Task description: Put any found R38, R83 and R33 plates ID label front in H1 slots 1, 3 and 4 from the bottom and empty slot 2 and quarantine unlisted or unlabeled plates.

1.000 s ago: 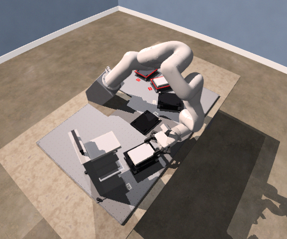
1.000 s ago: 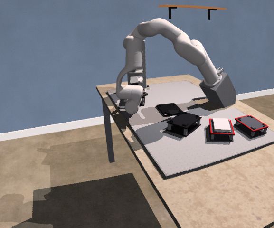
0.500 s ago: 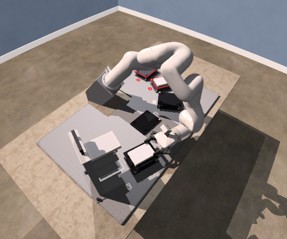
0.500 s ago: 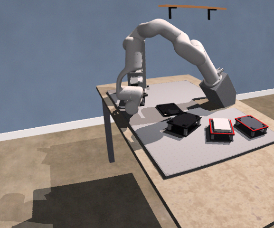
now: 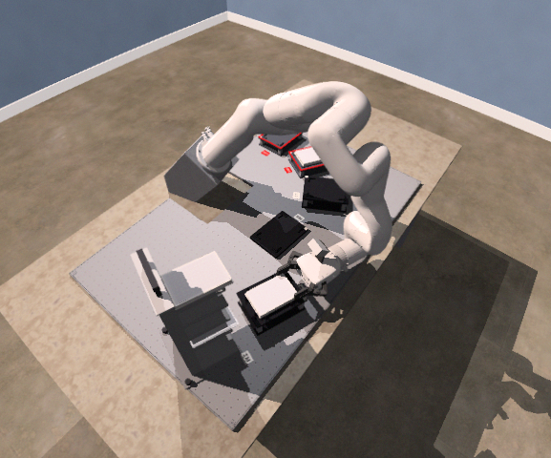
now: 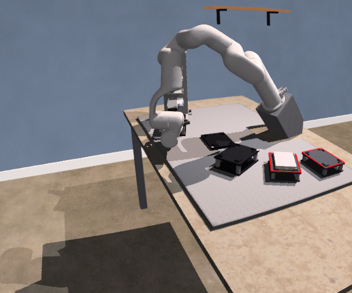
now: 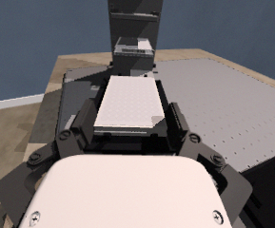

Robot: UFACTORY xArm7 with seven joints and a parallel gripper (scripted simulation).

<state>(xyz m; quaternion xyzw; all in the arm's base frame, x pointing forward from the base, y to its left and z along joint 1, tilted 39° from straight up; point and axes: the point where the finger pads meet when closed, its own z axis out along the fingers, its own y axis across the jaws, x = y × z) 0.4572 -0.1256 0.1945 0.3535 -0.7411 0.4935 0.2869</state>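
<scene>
My hand is 5 cm to the right of the RG deck label and 8 cm above it. Also, from my hand: plate hotel H1: 3 cm behind, 32 cm to the right, 10 cm above; then pale plate: 2 cm behind, 24 cm to the right, 2 cm above; then H1 deck label: 8 cm ahead, 20 cm to the right, 8 cm below.
</scene>
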